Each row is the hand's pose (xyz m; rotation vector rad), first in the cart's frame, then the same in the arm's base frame.
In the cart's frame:
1: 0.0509 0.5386 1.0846 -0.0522 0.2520 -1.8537
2: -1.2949 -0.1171 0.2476 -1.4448 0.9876 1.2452
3: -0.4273 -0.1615 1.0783 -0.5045 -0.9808 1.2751
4: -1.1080 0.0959 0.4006 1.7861 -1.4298 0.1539
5: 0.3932 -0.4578 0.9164 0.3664 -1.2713 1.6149
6: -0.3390 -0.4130 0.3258 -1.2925 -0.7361 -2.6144
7: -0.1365 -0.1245 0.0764 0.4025 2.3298 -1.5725
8: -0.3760 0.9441 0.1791 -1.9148 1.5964 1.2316
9: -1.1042 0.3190 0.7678 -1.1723 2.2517 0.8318
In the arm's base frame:
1: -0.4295 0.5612 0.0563 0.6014 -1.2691 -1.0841
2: 0.1121 -0.9788 -0.4697 -2.5693 0.0689 -0.1276
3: -0.5769 -0.2605 0.2042 1.9707 1.7981 -1.6569
4: 0.0150 -0.6720 -0.4809 1.2473 -1.3739 2.1544
5: -0.3279 0.0605 0.9929 1.0920 1.2775 -2.4893
6: 0.1461 -0.5196 0.4222 -0.8157 1.7449 2.3165
7: 0.4550 -0.2249 0.3581 0.4742 0.6867 -1.1321
8: 0.4416 0.3846 -0.5574 -2.5927 0.7923 -0.7556
9: -0.3191 -0.4427 -0.6240 -1.7795 1.0523 -0.6696

